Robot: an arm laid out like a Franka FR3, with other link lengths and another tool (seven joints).
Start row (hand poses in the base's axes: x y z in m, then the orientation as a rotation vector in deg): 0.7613 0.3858 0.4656 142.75 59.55 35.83
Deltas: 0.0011 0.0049 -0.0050 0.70 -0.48 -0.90; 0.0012 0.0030 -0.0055 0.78 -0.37 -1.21; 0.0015 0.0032 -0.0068 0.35 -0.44 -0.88; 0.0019 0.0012 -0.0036 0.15 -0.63 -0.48; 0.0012 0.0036 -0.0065 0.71 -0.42 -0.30; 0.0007 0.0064 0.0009 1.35 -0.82 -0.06; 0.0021 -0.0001 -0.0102 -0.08 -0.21 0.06; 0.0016 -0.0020 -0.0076 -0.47 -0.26 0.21
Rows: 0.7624 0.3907 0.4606 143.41 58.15 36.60; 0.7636 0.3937 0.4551 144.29 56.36 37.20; 0.7651 0.3969 0.4483 144.63 55.01 37.69; 0.7670 0.3981 0.4447 144.56 54.14 38.40; 0.7682 0.4017 0.4382 145.03 53.52 39.27; 0.7689 0.4081 0.4391 145.75 53.00 41.10; 0.7710 0.4080 0.4289 145.54 53.02 41.32; 0.7726 0.4060 0.4213 144.92 53.28 41.39
